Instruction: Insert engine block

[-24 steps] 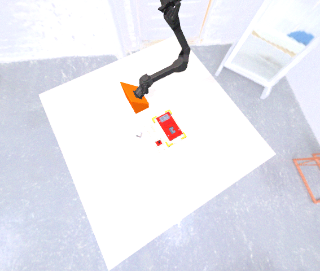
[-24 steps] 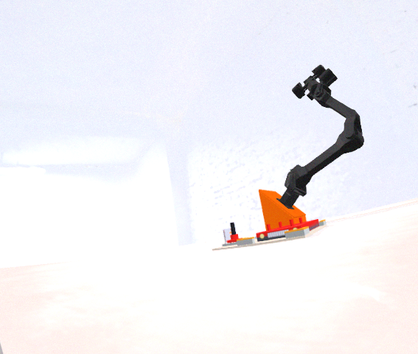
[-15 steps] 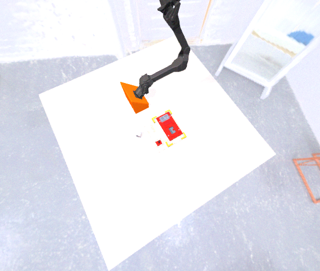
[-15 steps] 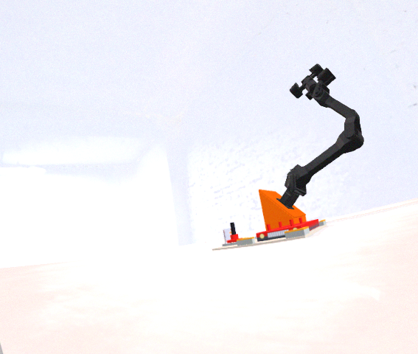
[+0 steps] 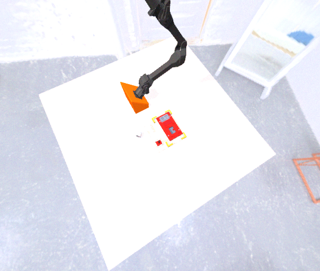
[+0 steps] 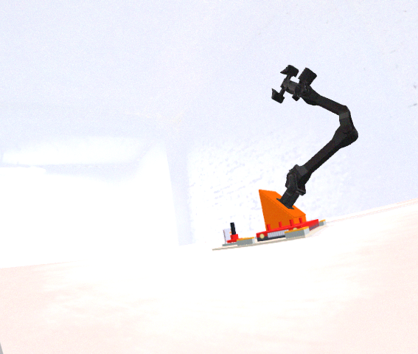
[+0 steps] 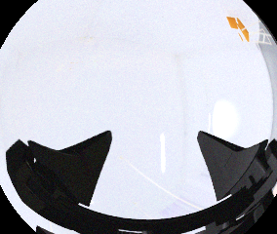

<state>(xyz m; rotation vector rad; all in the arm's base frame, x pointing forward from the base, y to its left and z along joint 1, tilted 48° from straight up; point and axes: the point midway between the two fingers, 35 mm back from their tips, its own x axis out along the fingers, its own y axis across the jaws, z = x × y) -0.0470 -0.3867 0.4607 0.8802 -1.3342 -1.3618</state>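
Right now the engine block is 69 cm below my gripper tip, 38 cm ahead of it and 17 cm to the right of it.
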